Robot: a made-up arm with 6 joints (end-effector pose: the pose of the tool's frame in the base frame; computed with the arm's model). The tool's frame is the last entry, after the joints. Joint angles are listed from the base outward.
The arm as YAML. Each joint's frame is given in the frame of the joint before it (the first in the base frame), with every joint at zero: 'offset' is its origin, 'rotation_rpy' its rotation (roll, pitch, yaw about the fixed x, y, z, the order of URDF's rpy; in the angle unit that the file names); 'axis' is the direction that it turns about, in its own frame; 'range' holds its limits. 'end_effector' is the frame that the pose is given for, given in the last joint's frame.
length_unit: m
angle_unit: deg
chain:
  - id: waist
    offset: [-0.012, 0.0, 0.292]
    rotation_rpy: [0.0, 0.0, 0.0]
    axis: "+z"
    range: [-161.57, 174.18]
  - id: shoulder
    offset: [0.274, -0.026, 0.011]
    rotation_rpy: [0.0, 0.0, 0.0]
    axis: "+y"
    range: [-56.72, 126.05]
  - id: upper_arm
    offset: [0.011, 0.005, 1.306]
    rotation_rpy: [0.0, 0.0, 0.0]
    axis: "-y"
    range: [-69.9, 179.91]
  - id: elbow
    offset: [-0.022, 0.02, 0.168]
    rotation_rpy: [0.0, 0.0, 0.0]
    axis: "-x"
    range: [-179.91, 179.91]
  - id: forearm
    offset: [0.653, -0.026, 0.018]
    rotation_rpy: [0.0, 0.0, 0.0]
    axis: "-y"
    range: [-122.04, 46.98]
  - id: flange
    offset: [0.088, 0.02, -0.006]
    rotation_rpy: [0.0, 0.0, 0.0]
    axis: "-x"
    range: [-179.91, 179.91]
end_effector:
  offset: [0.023, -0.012, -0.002]
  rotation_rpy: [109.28, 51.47, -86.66]
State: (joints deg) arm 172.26 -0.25 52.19 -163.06 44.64 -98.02
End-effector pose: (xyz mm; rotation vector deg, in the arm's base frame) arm -653.3 110.4 2235.0 119.79 43.17 80.08
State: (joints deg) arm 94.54 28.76 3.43 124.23 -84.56 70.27
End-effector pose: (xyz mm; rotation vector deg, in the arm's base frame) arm -68.0 1594.8 1373.7 -18.29 -109.92 61.97
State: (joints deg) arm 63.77 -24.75 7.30 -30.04 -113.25 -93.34
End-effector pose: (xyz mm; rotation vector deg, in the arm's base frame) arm 31.2 166.1 1881.1 -18.01 7.05 -154.55
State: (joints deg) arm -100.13 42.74 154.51 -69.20 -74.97 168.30
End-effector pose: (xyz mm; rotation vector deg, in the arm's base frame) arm -68.2 -795.7 1813.6 -53.28 -83.21 26.98
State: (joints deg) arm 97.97 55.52 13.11 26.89 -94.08 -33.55
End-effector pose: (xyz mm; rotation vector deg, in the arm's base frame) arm -215.9 1858.7 691.3 1.82 -60.37 -54.07
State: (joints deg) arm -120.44 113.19 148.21 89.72 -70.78 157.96
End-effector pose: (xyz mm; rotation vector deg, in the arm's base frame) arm -1062.1 -1613.9 295.5 -72.84 65.72 -93.51
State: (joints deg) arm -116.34 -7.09 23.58 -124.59 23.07 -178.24
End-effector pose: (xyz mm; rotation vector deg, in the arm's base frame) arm -361.9 -590.2 2095.9 51.27 131.98 70.89
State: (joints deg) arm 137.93 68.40 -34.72 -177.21 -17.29 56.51
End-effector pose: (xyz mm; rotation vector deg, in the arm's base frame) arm -1134.5 994.5 14.2 9.06 -12.49 -124.13
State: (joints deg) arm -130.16 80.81 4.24 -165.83 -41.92 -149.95
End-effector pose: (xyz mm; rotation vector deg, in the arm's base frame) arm -1265.0 -1499.4 -133.0 11.82 86.78 110.91
